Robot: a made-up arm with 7 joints. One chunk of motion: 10 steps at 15 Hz.
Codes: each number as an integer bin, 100 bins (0 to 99) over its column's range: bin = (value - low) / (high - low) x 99, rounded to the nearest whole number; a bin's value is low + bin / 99 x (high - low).
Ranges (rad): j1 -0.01..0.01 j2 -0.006..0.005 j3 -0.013..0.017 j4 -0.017..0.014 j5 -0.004..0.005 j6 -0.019..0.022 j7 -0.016..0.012
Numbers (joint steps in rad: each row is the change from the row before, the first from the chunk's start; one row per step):
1: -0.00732 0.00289 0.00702 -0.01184 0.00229 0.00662 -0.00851
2: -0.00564 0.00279 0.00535 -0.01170 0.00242 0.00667 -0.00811
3: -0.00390 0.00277 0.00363 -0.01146 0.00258 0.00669 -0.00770
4: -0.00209 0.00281 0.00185 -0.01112 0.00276 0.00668 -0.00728
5: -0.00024 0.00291 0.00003 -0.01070 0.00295 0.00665 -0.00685
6: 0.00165 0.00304 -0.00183 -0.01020 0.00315 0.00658 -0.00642
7: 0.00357 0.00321 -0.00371 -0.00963 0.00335 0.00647 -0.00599
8: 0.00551 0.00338 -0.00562 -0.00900 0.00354 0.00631 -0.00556
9: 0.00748 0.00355 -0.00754 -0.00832 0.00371 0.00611 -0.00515
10: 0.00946 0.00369 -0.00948 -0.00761 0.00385 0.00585 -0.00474
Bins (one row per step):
1: 13 80 66 16 69 62 26
2: 22 79 61 17 71 62 28
3: 30 79 55 18 72 62 29
4: 39 79 49 19 74 62 31
5: 48 80 43 20 76 62 32
6: 58 81 37 22 79 62 34
7: 67 83 31 24 81 62 35
8: 77 84 24 26 83 61 37
9: 87 86 18 28 85 61 38
10: 96 87 12 30 86 60 40

